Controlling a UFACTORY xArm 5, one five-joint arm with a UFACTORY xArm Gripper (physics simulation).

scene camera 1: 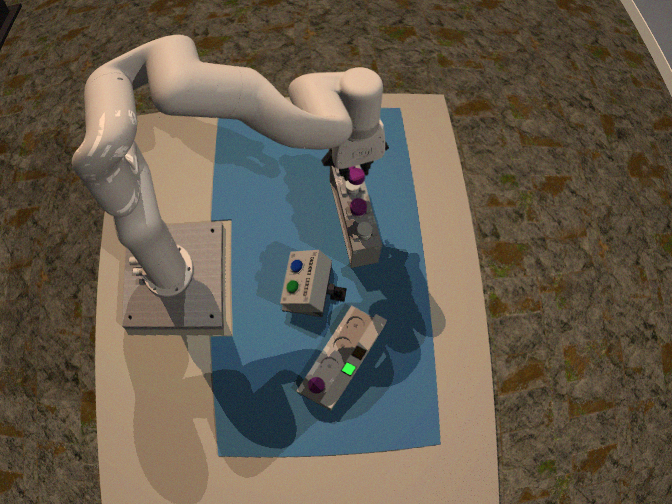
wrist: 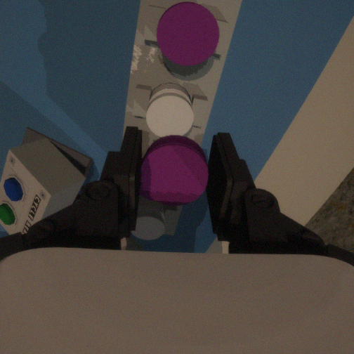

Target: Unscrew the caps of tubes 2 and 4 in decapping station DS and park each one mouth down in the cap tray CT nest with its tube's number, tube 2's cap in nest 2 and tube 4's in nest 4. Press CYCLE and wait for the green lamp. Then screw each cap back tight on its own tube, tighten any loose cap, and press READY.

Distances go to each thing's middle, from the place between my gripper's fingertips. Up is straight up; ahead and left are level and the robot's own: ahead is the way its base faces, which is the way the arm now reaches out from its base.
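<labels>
I consider the control box [scene camera 1: 313,279] and where my hand is relative to it: 90 mm past it, 190 mm to the left of it and 120 mm above it. Going by their middles, the control box is the nearest to my hand of the things named here. The cap tray [scene camera 1: 345,361], for its part, is 30 mm behind my hand, 340 mm to the right of it and 140 mm below it.
</labels>
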